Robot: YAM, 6 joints.
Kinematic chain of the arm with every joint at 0, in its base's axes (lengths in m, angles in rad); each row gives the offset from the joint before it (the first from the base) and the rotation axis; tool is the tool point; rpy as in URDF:
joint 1: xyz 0 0 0.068 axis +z
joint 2: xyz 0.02 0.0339 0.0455 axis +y
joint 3: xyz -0.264 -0.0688 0 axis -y
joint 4: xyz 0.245 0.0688 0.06 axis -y
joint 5: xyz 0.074 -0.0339 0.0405 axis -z
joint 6: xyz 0.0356 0 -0.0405 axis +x
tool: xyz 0 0 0 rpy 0 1.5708 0
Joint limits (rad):
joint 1: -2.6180..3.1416
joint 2: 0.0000..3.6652
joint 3: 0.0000..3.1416
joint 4: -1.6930..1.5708
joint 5: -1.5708..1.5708
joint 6: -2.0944..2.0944
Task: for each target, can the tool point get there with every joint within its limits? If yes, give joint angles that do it. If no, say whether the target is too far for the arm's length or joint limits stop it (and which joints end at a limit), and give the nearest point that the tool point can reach.
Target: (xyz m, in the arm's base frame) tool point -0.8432 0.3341 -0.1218
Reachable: no: too far | nearest point -0.5810 0.2302 -0.0470 | short by 0.292 m
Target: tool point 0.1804 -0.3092 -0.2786
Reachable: yes | joints -1.1243 3.3507 1.7431 0.3336 -0.9625 0.0914
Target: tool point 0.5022 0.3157 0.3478
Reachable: yes | joints 0.5785 2.6971 2.7009 0.5829 0.2914 -1.1099
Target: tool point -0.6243 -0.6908 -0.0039
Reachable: no: too far | nearest point -0.4296 -0.4754 0.0335 | short by 0.293 m
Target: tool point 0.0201 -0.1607 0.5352
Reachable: yes | joints -1.5687 1.1758 1.9032 -1.0184 -0.5876 -0.0091
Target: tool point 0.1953 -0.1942 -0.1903
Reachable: yes | joints -0.6866 3.0169 1.3524 -0.3799 0.8363 -1.0241
